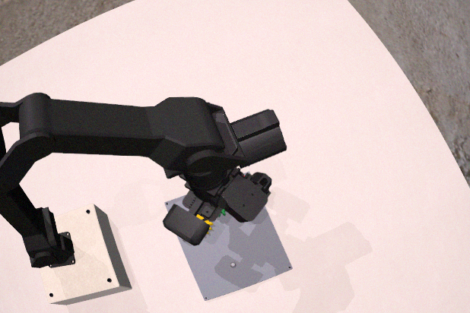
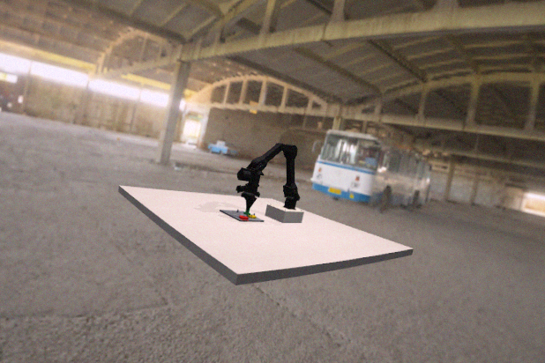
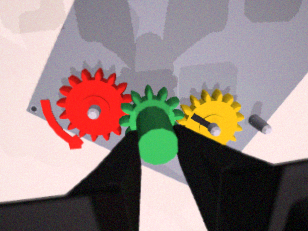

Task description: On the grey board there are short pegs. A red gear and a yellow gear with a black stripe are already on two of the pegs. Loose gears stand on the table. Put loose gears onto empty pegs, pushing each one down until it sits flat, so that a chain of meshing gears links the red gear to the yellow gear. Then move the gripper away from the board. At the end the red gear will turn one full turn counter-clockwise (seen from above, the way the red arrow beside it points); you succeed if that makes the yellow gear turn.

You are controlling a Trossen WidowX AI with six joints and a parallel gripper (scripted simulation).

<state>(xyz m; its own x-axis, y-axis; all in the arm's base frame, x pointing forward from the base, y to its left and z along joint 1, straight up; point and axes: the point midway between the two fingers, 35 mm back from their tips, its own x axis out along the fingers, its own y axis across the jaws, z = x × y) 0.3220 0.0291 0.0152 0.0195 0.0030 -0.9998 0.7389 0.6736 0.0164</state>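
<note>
Now: the green gear 10 mm below my gripper tip. The rest, counted from my gripper tip: red arrow 40 mm ahead, 50 mm to the left, 50 mm below; yellow gear 50 mm behind, 20 mm to the right, 40 mm below.
</note>
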